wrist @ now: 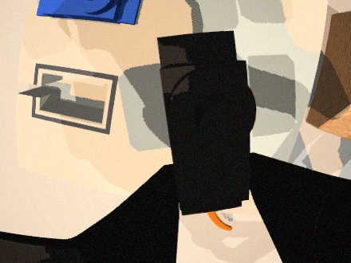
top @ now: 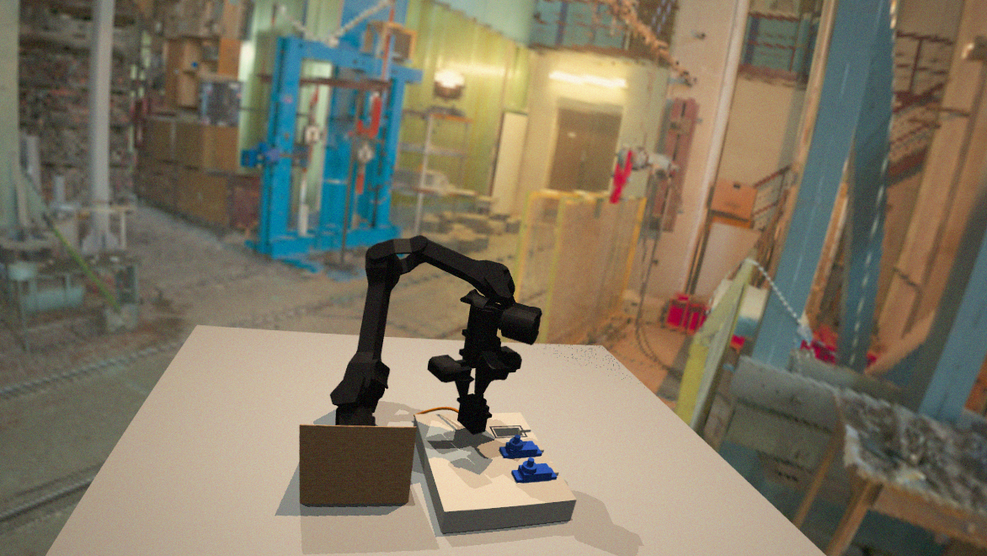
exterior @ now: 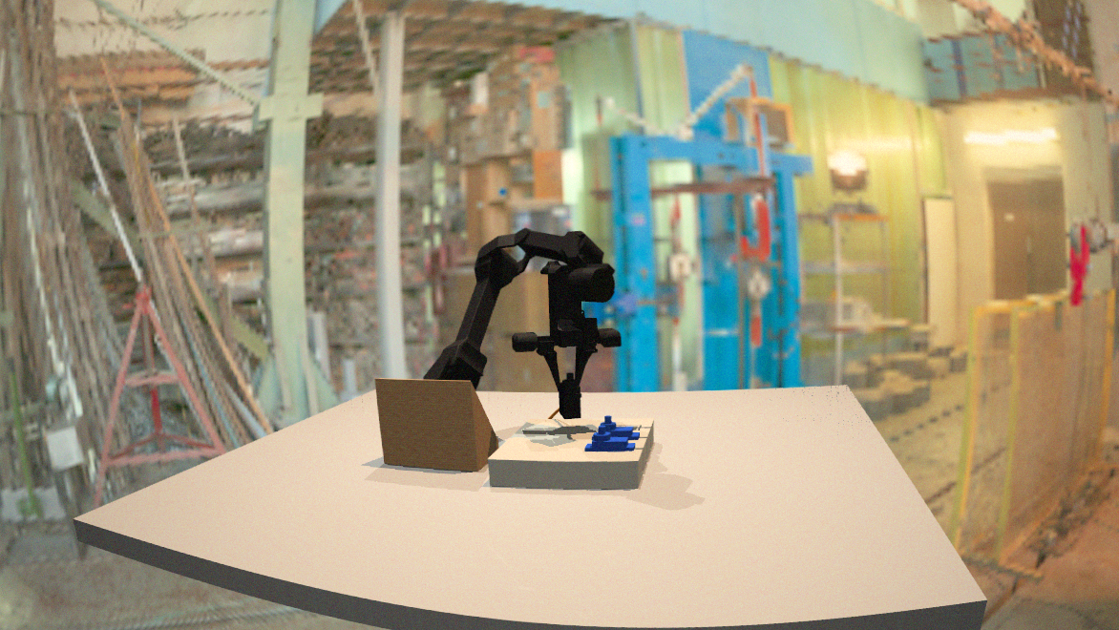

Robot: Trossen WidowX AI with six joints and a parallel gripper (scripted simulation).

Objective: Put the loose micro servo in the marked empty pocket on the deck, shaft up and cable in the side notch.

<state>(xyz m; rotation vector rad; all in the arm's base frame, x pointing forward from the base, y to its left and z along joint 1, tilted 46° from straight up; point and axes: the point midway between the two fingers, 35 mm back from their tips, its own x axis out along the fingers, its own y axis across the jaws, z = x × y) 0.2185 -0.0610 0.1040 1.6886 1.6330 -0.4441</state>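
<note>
My gripper tip is now 10 cm above the deck, 7 cm to the left of it and 2 cm past it.
</note>
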